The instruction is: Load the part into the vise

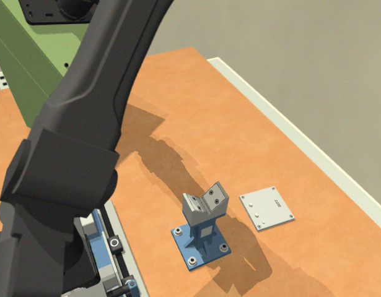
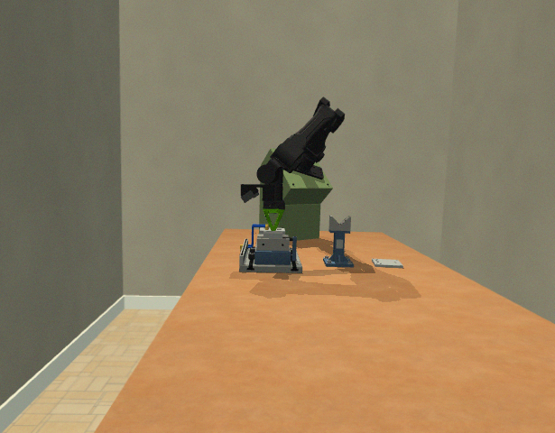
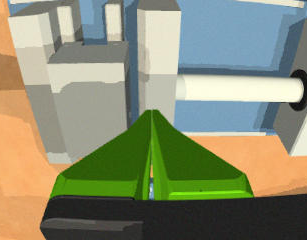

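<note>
Right now the grey part is 3 cm below my hand and 3 cm ahead of it. Round my hand: moving jaw 4 cm below; then work stop 4 cm to the left, 3 cm below, 3 cm ahead; then white cylinder rod 6 cm behind, 4 cm below.
</note>
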